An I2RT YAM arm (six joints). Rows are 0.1 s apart.
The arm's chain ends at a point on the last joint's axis. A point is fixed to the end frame.
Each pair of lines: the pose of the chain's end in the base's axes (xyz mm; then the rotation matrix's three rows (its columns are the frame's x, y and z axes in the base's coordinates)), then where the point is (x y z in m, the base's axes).
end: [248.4, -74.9, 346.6], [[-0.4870, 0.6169, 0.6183], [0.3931, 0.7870, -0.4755], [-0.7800, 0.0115, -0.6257]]
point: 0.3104 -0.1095 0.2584
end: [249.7, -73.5, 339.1], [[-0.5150, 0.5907, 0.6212], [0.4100, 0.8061, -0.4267], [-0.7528, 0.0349, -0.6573]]
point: 0.3111 -0.1021 0.2483
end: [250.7, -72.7, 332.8], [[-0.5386, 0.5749, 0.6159], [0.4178, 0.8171, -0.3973], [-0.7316, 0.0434, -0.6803]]
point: 0.3107 -0.0978 0.2401
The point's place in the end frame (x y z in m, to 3 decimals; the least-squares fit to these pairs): 0.025 0.010 0.110
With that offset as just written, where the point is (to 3 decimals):
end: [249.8, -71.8, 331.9], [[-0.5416, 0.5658, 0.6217], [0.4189, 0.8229, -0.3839], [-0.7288, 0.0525, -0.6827]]
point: 0.310 -0.095 0.239
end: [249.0, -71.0, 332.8], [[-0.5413, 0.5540, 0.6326], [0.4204, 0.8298, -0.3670], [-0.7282, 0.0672, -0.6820]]
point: 0.311 -0.093 0.240
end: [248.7, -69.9, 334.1], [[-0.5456, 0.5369, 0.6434], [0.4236, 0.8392, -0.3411], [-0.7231, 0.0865, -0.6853]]
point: 0.311 -0.088 0.242
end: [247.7, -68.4, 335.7], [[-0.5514, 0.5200, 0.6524], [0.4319, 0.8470, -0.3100], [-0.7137, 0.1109, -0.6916]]
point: 0.311 -0.083 0.243
